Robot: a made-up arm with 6 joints.
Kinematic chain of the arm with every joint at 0, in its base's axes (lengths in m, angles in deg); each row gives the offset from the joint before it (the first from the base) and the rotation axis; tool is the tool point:
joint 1: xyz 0 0 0.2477 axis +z
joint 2: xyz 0 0 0 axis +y
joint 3: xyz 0 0 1.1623 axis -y
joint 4: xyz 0 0 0 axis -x
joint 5: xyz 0.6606 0 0 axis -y
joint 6: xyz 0 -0.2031 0 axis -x
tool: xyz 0 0 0
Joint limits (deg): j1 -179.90..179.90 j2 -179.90..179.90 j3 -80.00..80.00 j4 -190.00..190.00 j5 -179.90..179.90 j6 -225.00..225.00
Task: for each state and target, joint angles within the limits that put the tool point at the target. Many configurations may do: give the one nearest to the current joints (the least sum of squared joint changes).
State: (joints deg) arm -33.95 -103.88 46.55 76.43 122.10 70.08
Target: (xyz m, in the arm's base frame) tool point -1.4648 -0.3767 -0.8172
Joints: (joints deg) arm 12.38 -127.39 67.51 74.63 122.10 70.08
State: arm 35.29 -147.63 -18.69 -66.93 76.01 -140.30
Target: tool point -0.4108 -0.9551 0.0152
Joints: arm 61.36 -138.14 -10.75 -61.38 76.01 -140.30
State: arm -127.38 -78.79 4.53 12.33 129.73 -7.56
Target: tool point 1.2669 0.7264 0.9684
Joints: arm -157.67 -83.87 26.14 20.30 129.73 -7.56
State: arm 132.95 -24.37 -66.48 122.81 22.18 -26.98
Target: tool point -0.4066 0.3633 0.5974
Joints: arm 127.69 27.22 -77.41 119.37 22.18 -26.98
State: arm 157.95 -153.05 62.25 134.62 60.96 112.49
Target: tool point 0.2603 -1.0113 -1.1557
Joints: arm 113.67 -157.36 42.35 145.62 60.96 112.49
